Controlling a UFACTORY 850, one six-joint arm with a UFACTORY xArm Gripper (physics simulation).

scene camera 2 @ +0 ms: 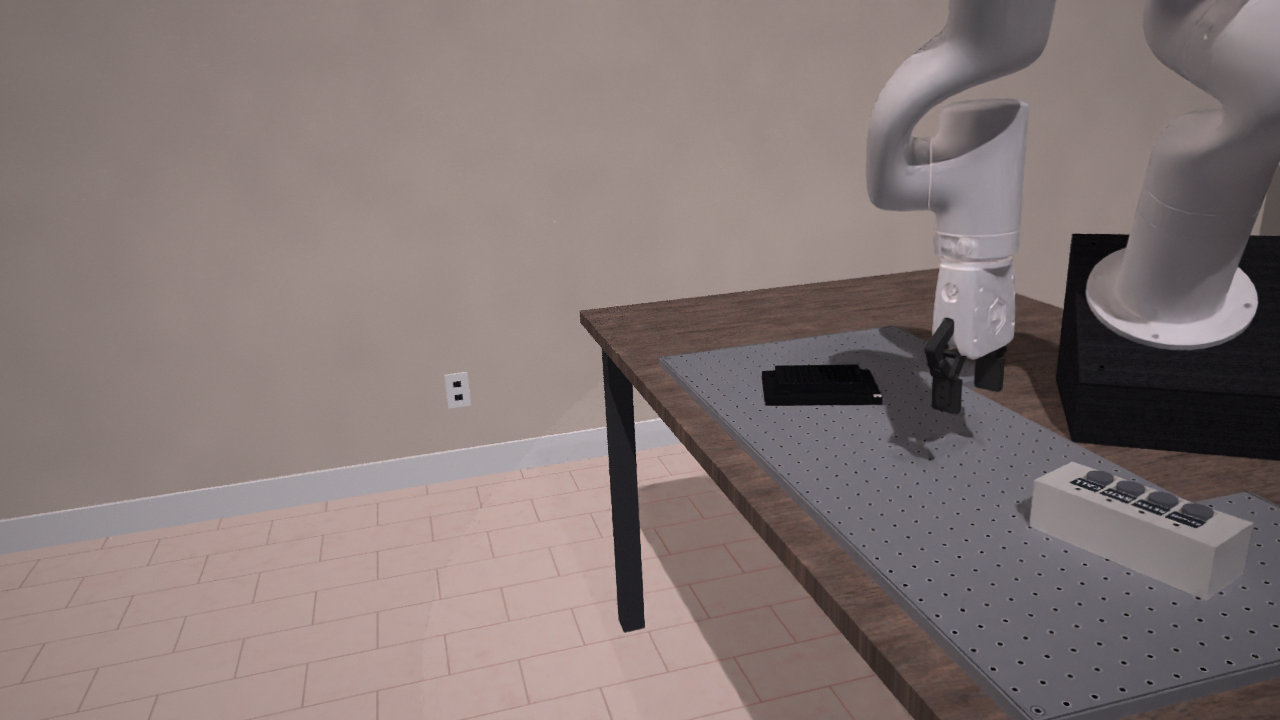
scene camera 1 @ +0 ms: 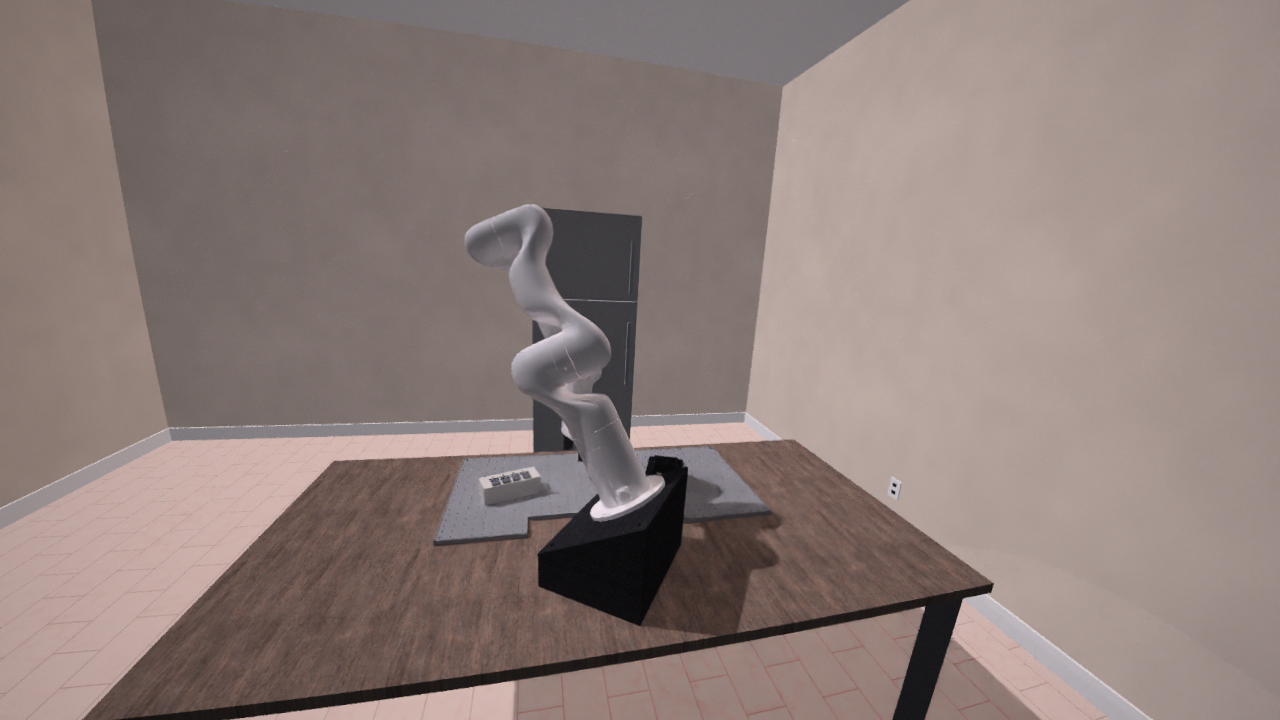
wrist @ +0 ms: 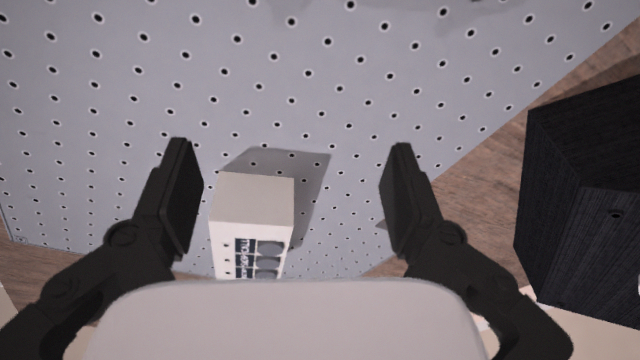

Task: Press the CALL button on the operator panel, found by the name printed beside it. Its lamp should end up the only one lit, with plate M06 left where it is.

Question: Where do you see a white operator panel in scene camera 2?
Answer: At 1199,557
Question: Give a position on a black stepped block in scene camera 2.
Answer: At 799,379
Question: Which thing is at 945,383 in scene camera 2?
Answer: The gripper.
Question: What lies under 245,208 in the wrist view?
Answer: A white operator panel.
